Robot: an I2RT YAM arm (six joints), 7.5 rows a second.
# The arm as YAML. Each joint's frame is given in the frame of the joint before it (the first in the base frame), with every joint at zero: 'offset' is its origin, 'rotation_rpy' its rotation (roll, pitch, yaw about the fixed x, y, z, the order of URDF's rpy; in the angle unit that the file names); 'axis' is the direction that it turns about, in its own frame. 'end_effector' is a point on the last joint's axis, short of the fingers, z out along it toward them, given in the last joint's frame.
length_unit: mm
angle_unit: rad
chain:
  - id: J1
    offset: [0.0, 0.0, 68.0]
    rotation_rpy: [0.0, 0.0, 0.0]
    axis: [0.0, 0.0, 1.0]
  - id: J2
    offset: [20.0, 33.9, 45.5]
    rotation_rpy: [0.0, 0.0, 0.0]
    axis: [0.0, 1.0, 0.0]
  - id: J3
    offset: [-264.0, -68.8, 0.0]
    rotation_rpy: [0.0, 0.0, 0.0]
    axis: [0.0, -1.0, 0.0]
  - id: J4
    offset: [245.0, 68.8, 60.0]
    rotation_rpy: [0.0, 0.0, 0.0]
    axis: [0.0, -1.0, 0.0]
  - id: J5
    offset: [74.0, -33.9, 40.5]
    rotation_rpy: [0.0, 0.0, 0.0]
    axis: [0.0, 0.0, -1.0]
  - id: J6
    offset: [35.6, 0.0, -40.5]
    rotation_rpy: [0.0, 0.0, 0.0]
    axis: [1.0, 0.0, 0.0]
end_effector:
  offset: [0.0, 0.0, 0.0]
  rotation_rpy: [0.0, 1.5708, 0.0]
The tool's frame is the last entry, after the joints.
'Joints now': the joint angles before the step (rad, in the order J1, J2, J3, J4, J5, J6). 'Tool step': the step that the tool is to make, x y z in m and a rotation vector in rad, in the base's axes. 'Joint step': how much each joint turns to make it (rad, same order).
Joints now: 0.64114 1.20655 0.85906 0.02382 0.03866 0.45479
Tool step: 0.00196 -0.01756 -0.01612 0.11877 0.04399 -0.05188
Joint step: -0.06219 -0.02910 -0.09491 0.09612 -0.04700 0.11364
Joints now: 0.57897 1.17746 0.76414 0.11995 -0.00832 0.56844
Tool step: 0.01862 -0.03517 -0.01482 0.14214 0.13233 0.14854
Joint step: -0.19570 0.02268 -0.03416 0.01957 -0.38488 0.07447
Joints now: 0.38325 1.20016 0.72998 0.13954 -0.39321 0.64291
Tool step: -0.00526 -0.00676 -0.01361 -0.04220 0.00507 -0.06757
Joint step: -0.00759 -0.02113 -0.05639 0.00931 0.06905 -0.01594
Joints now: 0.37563 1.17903 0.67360 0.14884 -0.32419 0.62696
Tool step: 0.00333 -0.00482 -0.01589 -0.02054 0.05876 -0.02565
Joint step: -0.02109 0.03021 -0.02242 -0.00846 0.00355 0.00357
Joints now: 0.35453 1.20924 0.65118 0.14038 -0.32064 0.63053
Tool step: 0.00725 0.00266 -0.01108 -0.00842 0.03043 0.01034
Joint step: -0.00155 0.05568 0.00179 0.02154 -0.01190 -0.00275
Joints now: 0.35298 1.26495 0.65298 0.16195 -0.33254 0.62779
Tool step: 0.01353 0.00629 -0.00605 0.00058 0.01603 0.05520
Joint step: -0.00199 0.08079 0.03876 0.01966 -0.05392 -0.02138
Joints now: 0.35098 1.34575 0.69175 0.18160 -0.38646 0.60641
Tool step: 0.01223 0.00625 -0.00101 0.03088 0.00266 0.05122
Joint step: -0.00097 0.06346 0.03942 0.03356 -0.06007 0.00348
